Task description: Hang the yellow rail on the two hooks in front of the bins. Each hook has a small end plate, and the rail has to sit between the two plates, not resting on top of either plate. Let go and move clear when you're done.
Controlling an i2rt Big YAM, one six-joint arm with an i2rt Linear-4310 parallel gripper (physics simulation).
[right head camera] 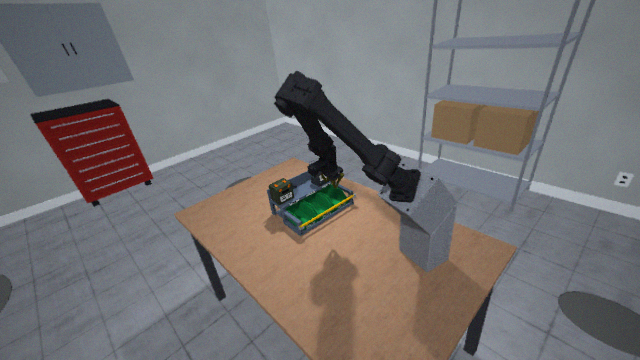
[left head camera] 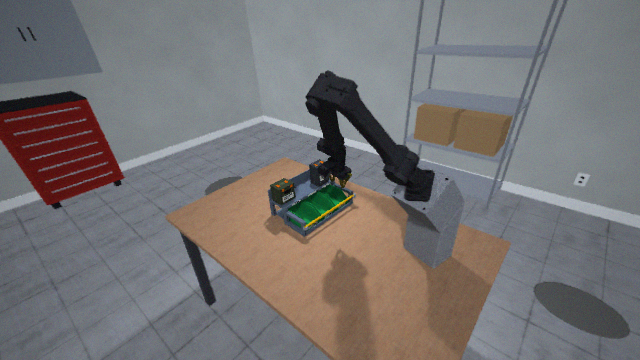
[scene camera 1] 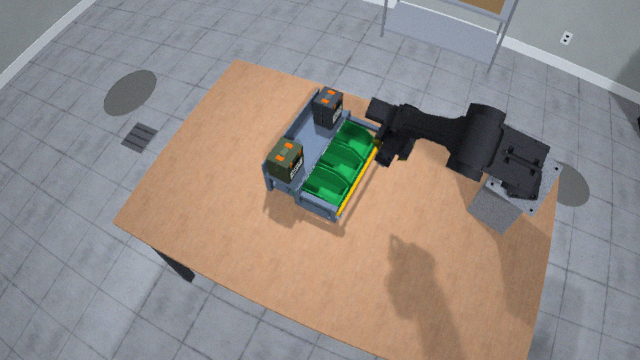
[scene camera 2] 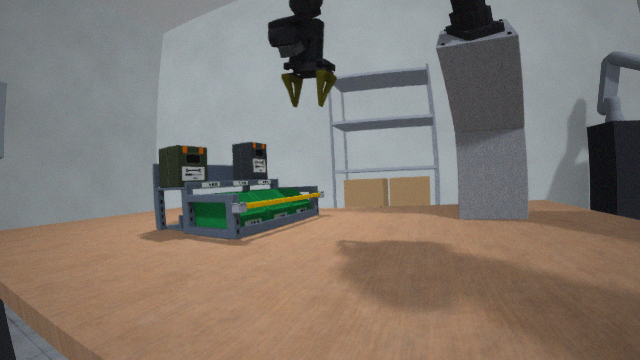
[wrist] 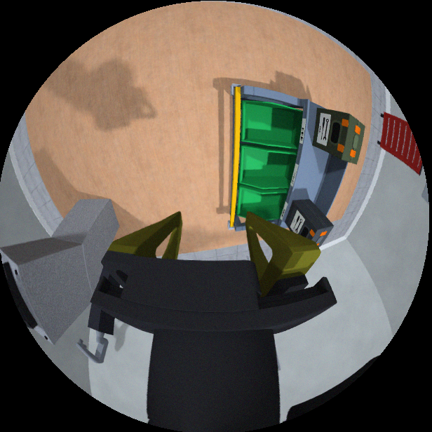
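Pixels of known places: gripper, fingertip midpoint: (right head camera: pixel 331 184) (left head camera: pixel 337 184) (scene camera 2: pixel 307 106); arm's base, origin of the base link: (right head camera: pixel 405 186) (left head camera: pixel 419 186) (scene camera 2: pixel 474 31).
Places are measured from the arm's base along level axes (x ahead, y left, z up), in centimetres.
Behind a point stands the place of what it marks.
Note:
The yellow rail (left head camera: pixel 330 211) @(x 44.6, y -7.5, z -33.8 cm) (right head camera: pixel 327 210) @(x 45.0, y -7.6, z -33.3 cm) (scene camera 1: pixel 358 181) @(x 45.3, y -4.2, z -33.4 cm) (scene camera 2: pixel 282 200) @(x 45.0, y -5.5, z -33.7 cm) (wrist: pixel 236 155) lies along the front of the green bins (scene camera 1: pixel 342 159) @(x 53.7, y -14.5, z -38.9 cm) (wrist: pixel 267 167). In scene camera 2 its near end is at the near hook (scene camera 2: pixel 240 207) @(x 47.1, y 10.2, z -33.7 cm) and its far end at the far hook (scene camera 2: pixel 321 194) @(x 40.8, y -25.6, z -33.8 cm). In the wrist view its ends lie at the two small grey hooks, and it looks set between the end plates, though their detail is small. My gripper (scene camera 2: pixel 308 106) @(x 37.8, y -4.1, z -13.4 cm) (wrist: pixel 213 216) is open and empty, high above the table and well apart from the rail.
A green-brown case (scene camera 1: pixel 285 160) @(x 67.4, y 3.5, z -20.1 cm) (scene camera 2: pixel 183 166) @(x 65.5, y 4.5, z -25.0 cm) (wrist: pixel 340 135) and a dark grey case (scene camera 1: pixel 328 108) @(x 60.8, y -19.0, z -18.2 cm) (scene camera 2: pixel 250 161) @(x 59.7, y -18.9, z -23.3 cm) (wrist: pixel 310 220) stand on the raised shelf behind the bins. The arm's grey pedestal (left head camera: pixel 431 230) @(x -5.9, y -4.4, z -21.4 cm) (scene camera 2: pixel 492 165) @(x -2.3, y -5.7, z -28.1 cm) stands on the table (left head camera: pixel 260 240) @(x 65.9, y 23.5, z -39.8 cm).

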